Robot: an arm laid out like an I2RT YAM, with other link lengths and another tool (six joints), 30 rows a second.
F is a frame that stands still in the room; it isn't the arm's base.
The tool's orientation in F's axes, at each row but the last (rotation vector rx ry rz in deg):
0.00, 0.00, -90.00
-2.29, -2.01, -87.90
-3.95, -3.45, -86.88
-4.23, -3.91, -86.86
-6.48, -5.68, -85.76
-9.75, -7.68, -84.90
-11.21, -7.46, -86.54
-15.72, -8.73, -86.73
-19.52, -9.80, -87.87
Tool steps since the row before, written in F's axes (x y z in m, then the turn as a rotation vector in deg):
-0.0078, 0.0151, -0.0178, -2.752, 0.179, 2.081
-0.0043, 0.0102, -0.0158, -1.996, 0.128, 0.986
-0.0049, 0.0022, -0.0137, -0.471, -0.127, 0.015
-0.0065, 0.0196, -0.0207, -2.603, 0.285, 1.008
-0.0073, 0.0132, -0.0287, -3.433, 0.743, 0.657
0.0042, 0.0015, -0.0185, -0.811, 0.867, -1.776
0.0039, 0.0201, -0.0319, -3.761, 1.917, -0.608
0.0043, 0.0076, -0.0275, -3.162, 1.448, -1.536
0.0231, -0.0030, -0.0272, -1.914, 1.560, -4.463
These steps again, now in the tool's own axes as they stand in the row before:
-0.0151, -0.0078, -0.0178, -0.179, -2.752, 2.081
-0.0111, -0.0039, -0.0153, -0.153, -1.994, 0.987
-0.0036, -0.0047, -0.0135, 0.102, -0.477, 0.003
-0.0217, -0.0053, -0.0188, -0.332, -2.590, 1.027
-0.0175, -0.0060, -0.0267, -0.891, -3.381, 0.738
-0.0047, 0.0049, -0.0178, -1.260, -0.683, -1.584
-0.0260, 0.0064, -0.0268, -2.216, -3.629, -0.330
-0.0144, 0.0068, -0.0240, -1.980, -2.971, -1.305
-0.0050, 0.0259, -0.0242, -2.974, -1.410, -3.896

